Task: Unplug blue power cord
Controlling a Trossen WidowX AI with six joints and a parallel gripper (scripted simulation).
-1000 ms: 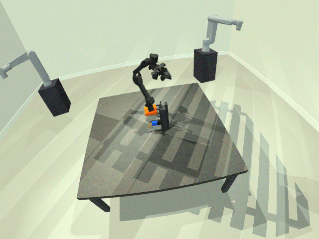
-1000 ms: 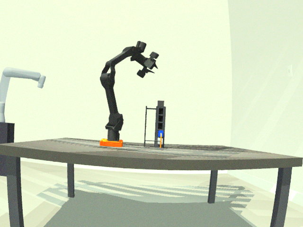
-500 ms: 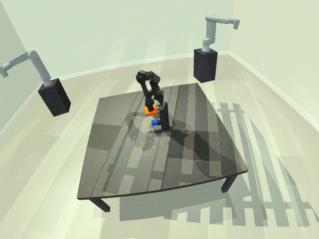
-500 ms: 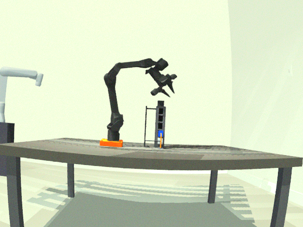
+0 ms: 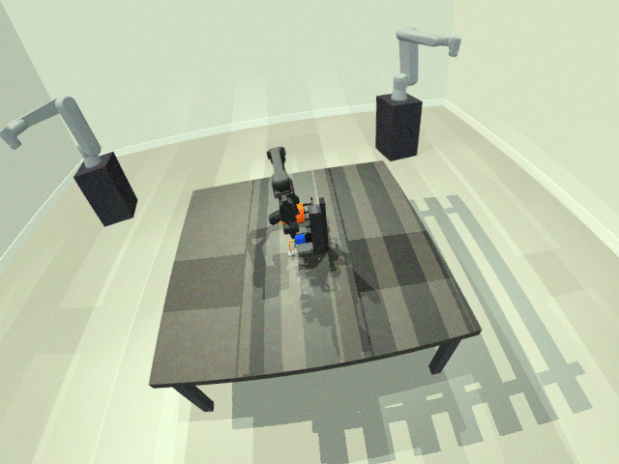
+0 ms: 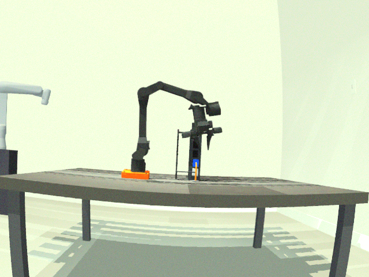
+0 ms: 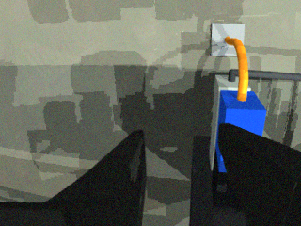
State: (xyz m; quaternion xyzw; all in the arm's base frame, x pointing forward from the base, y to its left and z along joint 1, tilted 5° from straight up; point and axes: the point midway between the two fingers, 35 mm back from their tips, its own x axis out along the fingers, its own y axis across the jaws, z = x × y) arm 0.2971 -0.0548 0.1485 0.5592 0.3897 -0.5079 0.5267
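The plug lies 50 mm to the left of my gripper tip, 50 mm below it and 30 mm behind it.
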